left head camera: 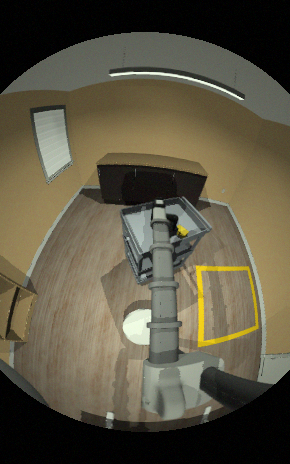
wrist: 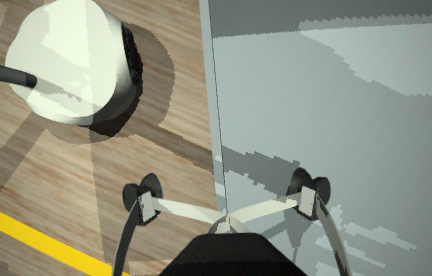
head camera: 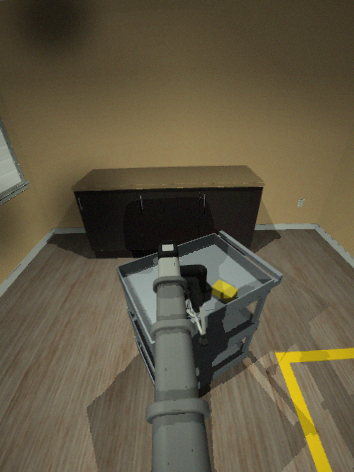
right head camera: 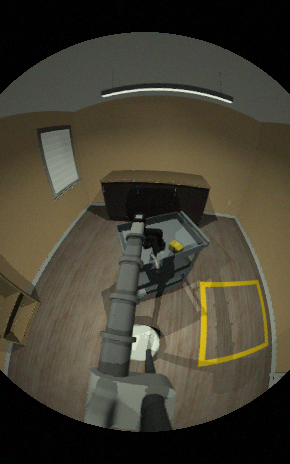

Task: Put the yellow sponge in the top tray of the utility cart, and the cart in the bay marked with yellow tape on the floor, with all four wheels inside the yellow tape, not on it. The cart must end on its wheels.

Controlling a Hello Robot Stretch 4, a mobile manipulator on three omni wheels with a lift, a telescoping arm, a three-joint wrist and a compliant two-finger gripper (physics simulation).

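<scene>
The yellow sponge [head camera: 224, 290] [left head camera: 182, 230] [right head camera: 176, 246] lies in the top tray of the grey utility cart [head camera: 250, 254] [left head camera: 197, 215] [right head camera: 195, 229] [wrist: 212, 100], near its front right. The cart stands upright, outside the bay of yellow tape [head camera: 300, 405] [left head camera: 200, 310] [right head camera: 203, 325] [wrist: 55, 245], which is to its front right. My gripper [head camera: 196, 320] [wrist: 225, 188] is open over the tray's near rim, left of the sponge. In the wrist view one fingertip is over the floor side and the other over the tray. Its height against the rim is hard to tell. The arm hides part of the cart.
A low dark cabinet [head camera: 170, 177] [left head camera: 152, 161] [right head camera: 155, 178] stands against the back wall behind the cart. My round white base [left head camera: 137, 326] [right head camera: 144, 342] [wrist: 65, 60] is in front of the cart, left of the bay. An open wooden shelf is at the far left. A wall runs close along the bay's right side.
</scene>
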